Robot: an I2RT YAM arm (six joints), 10 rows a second.
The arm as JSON. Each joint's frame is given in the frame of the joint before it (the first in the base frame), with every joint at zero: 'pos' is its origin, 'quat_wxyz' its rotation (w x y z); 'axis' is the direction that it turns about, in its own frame. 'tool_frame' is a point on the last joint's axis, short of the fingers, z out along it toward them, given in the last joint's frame.
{
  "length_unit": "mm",
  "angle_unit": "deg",
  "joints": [
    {
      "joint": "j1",
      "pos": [
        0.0,
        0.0,
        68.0
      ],
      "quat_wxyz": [
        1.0,
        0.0,
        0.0,
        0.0
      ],
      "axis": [
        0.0,
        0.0,
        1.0
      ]
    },
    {
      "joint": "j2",
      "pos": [
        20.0,
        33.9,
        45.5
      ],
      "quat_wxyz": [
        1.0,
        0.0,
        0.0,
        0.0
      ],
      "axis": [
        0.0,
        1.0,
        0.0
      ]
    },
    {
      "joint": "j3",
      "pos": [
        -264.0,
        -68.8,
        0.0
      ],
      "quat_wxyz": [
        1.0,
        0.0,
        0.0,
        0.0
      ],
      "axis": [
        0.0,
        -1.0,
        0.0
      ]
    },
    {
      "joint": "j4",
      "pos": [
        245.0,
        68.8,
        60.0
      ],
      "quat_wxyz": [
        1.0,
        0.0,
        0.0,
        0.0
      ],
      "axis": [
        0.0,
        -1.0,
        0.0
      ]
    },
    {
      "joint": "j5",
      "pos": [
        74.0,
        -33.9,
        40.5
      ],
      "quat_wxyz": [
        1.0,
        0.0,
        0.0,
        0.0
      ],
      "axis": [
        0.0,
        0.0,
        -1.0
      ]
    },
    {
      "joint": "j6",
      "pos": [
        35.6,
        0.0,
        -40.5
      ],
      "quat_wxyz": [
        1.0,
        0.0,
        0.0,
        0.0
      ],
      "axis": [
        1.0,
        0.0,
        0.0
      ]
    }
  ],
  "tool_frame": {
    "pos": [
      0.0,
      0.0,
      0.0
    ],
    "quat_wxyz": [
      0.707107,
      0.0,
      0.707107,
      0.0
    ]
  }
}
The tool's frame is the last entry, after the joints.
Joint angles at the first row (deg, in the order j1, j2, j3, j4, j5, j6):
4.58, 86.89, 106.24, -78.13, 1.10, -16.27
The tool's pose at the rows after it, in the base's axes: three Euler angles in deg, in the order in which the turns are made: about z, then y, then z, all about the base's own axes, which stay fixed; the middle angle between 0 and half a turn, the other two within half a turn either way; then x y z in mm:
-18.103 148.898 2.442 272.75 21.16 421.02
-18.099 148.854 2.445 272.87 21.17 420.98
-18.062 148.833 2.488 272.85 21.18 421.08
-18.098 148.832 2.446 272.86 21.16 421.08
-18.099 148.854 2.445 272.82 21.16 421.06
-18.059 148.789 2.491 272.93 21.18 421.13
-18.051 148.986 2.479 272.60 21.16 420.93
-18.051 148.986 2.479 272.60 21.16 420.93
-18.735 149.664 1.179 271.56 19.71 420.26
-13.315 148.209 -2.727 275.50 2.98 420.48
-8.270 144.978 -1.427 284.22 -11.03 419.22
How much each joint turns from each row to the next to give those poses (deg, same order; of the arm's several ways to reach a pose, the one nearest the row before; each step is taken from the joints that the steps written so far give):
0.00, 0.00, 0.00, -0.13, 0.00, 0.00
0.00, 0.00, -0.03, 0.07, 0.00, 0.00
0.00, 0.00, 0.02, 0.00, -0.02, 0.00
0.00, 0.00, 0.00, 0.00, 0.02, 0.00
0.00, 0.00, 0.00, -0.02, 0.00, 0.00
0.00, 0.00, 0.01, 0.06, -0.02, 0.00
0.00, 0.00, -0.01, -0.20, 0.00, 0.02
0.00, 0.00, 0.00, 0.00, 0.00, 0.00
-0.22, 0.00, 0.01, -0.70, 0.53, 0.26
-3.50, 0.02, -0.31, 1.77, 0.28, 5.73
-3.14, 0.16, -1.12, 4.55, -2.38, 1.29

